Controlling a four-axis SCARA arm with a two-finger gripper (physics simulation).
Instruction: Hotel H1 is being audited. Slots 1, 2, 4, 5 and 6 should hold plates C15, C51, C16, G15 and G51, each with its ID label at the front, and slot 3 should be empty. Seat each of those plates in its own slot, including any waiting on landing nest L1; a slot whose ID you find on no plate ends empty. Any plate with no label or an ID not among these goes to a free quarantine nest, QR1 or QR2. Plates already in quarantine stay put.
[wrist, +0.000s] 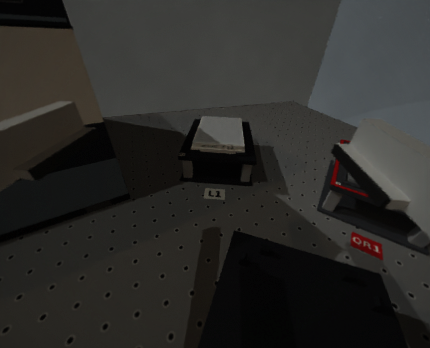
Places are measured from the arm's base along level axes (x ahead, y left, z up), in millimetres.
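Pixels of known places: gripper, fingertip midpoint: (212, 126).
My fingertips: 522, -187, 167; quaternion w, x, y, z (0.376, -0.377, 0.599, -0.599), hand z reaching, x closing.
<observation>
Behind a point stands the place of what it marks, as x, y, z.
A pale plate (220, 132) @[702, -270, 77] lies flat on the black landing nest L1 (218, 157) @[647, -245, 63], in the middle of the wrist view. A label strip is on the plate's front edge, but its ID is too blurred to read. The red-edged quarantine nest QR1 (334, 175) @[554, -379, 63] is at the right, largely hidden behind the right finger, so I cannot tell whether it holds a plate. My gripper (212, 126) @[522, -187, 167] is open and empty, with one finger at the left edge and one at the right. L1 appears beyond and between the fingers. Hotel H1 and QR2 do not show.
A tan and dark machine (42, 70) @[647, -76, 182] with a slate-coloured base (65, 200) @[640, -41, 44] stands at the left, partly behind the left finger. A black flat-topped stand (310, 295) @[451, -239, 63] fills the lower right foreground. Grey walls rise behind the perforated deck (150, 225) @[594, -132, 13].
</observation>
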